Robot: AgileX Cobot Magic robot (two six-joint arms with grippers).
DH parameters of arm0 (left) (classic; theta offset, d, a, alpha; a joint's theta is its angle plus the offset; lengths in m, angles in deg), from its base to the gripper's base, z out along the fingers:
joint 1: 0 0.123 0 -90
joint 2: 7.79 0 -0.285 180
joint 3: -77.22 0 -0.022 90
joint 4: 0 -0.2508 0 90
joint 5: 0 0 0.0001 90
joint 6: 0 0.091 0 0
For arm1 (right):
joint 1: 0 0.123 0 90
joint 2: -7.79 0 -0.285 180
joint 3: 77.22 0 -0.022 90
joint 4: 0 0.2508 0 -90
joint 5: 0 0 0.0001 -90
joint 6: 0 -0.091 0 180
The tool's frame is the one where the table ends.
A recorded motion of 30 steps. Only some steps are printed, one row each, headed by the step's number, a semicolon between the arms.
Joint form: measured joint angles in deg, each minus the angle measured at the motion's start. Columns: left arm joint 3, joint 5, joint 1, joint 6, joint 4, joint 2; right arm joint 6, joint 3, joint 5, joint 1, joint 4, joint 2.
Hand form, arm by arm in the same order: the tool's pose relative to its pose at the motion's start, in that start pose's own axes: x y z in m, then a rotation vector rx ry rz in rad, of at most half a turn. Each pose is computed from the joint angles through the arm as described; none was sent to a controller.
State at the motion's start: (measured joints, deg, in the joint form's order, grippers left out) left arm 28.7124 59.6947 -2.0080 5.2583 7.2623 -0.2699; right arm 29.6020 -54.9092 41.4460 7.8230 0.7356 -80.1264
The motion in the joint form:
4: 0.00 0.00 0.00 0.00 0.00 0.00; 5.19 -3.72 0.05 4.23 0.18 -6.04
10: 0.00 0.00 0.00 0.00 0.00 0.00; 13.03 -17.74 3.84 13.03 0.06 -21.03
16: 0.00 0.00 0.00 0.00 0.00 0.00; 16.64 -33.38 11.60 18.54 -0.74 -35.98
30: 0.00 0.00 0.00 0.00 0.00 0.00; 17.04 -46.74 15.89 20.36 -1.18 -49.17
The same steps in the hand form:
4: 0.0000 0.0000 0.0000 0.0000 0.0000 0.0000; -0.0234 0.0123 0.0216 -0.0525 0.0170 -0.1535
10: 0.0000 0.0000 0.0000 0.0000 0.0000 0.0000; -0.0863 0.0454 0.0679 -0.1527 0.0464 -0.4323
16: 0.0000 0.0000 0.0000 0.0000 0.0000 0.0000; -0.1310 0.0782 0.1189 -0.2399 0.1304 -0.5996
30: 0.0000 0.0000 0.0000 0.0000 0.0000 0.0000; -0.1543 0.0959 0.1745 -0.2791 0.1891 -0.6450

